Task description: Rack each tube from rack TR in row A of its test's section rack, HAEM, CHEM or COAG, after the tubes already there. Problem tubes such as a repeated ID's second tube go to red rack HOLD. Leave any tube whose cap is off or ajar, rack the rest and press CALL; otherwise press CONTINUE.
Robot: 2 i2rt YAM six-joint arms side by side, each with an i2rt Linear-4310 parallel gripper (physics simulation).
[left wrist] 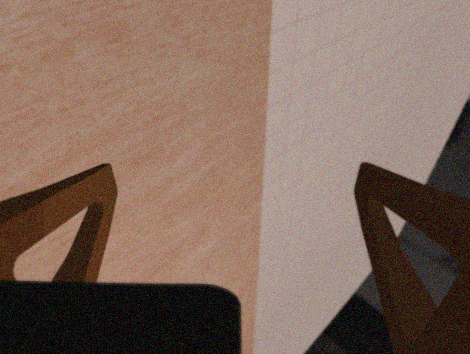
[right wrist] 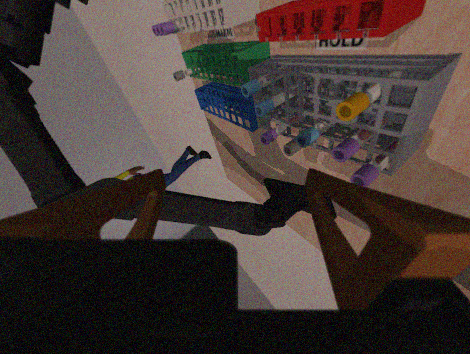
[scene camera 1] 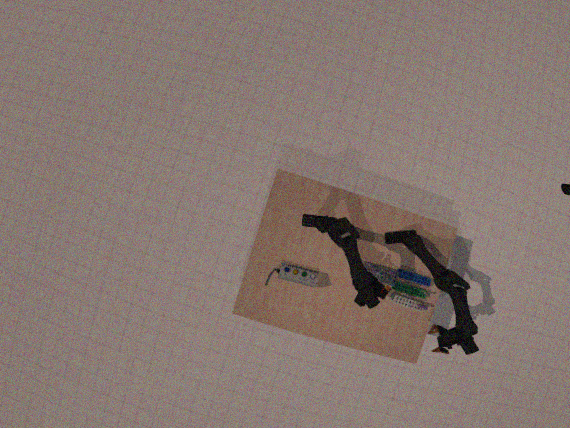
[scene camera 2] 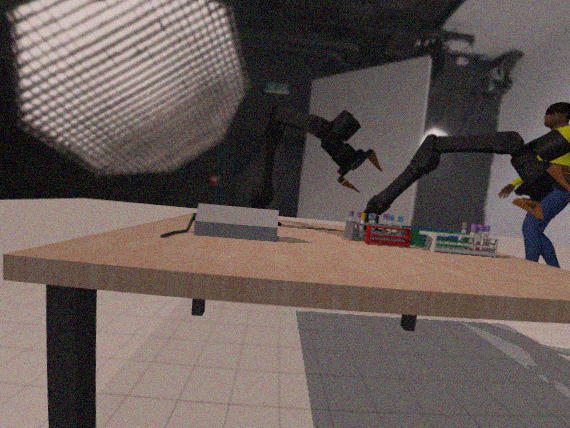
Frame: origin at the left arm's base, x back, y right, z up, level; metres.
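Seen in the pictures: left gripper, fingertip midpoint: (left wrist: 235, 176) (scene camera 1: 430, 342) (scene camera 2: 556, 206); right gripper, fingertip midpoint: (right wrist: 235, 177) (scene camera 1: 382, 284) (scene camera 2: 370, 181); left arm's base, origin of the base link: (right wrist: 295, 194) (scene camera 1: 400, 236); right arm's base, origin of the base link: (scene camera 1: 319, 221).
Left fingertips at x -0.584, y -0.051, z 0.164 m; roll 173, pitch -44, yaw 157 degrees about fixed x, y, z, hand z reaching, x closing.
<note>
Offsets run from my left fingertips to a thing's top centre. "spot": to the spot under its first point. Level surfaces: height alone.
Grey rack TR {spot: dx +0.385, dy +0.321, dz -0.128 m} (right wrist: 436, 82) (scene camera 2: 354, 232) holds several tubes: a yellow cap {dx +0.376, dy +0.287, dz -0.070 m} (right wrist: 352, 106), light-blue, purple and grey caps; how they are seated and their labels are unclear. Red rack HOLD (right wrist: 300, 22) (scene camera 2: 388, 243) stands beside it. Green rack {dx +0.264, dy +0.034, dz -0.107 m} (right wrist: 225, 55) (scene camera 1: 411, 289), blue rack {dx +0.335, dy +0.001, dz -0.107 m} (right wrist: 225, 92) (scene camera 1: 414, 277) and white rack HAEM {spot: dx +0.227, dy +0.144, dz -0.136 m} (scene camera 2: 430, 241) stand near; a purple cap {dx +0.181, dy +0.009, dz -0.070 m} (right wrist: 164, 28) shows at HAEM, a grey cap {dx +0.242, dy -0.050, dz -0.070 m} (right wrist: 179, 75) at the green rack. My right gripper (right wrist: 235, 177) (scene camera 2: 369, 180) is open and empty, high above the table. My left gripper (left wrist: 235, 176) (scene camera 1: 434, 340) is open and empty beyond the table edge.
A grey button box {dx +0.421, dy +0.696, dz -0.080 m} (scene camera 1: 300, 275) (scene camera 2: 236, 220) with blue, yellow, green and white buttons and a cable lies at the picture's left on the wooden table {dz -0.164 m} (scene camera 1: 320, 320). My left arm stretches past the racks at the picture's right. A person (scene camera 2: 542, 210) stands behind it.
</note>
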